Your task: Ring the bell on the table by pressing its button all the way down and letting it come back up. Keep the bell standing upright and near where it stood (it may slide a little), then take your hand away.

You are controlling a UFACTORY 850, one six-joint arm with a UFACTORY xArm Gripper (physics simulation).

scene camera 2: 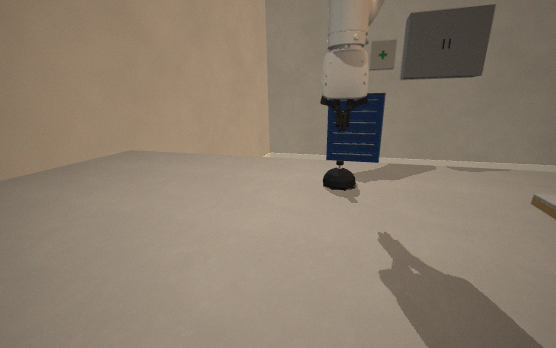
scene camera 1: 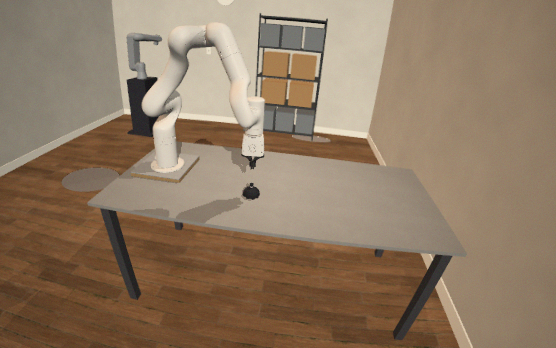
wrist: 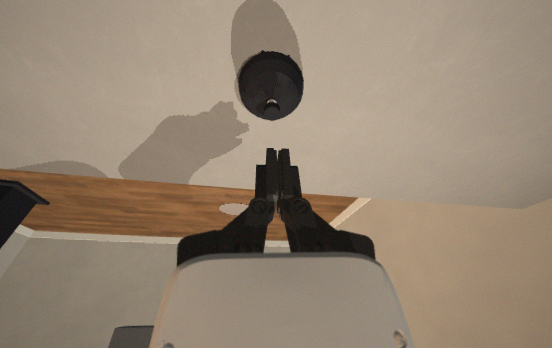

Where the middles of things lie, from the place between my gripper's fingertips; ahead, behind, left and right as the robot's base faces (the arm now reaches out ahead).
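From the black dome-shaped bell [wrist: 271, 76], my gripper is 10 mm to the left of it and 110 mm above it.
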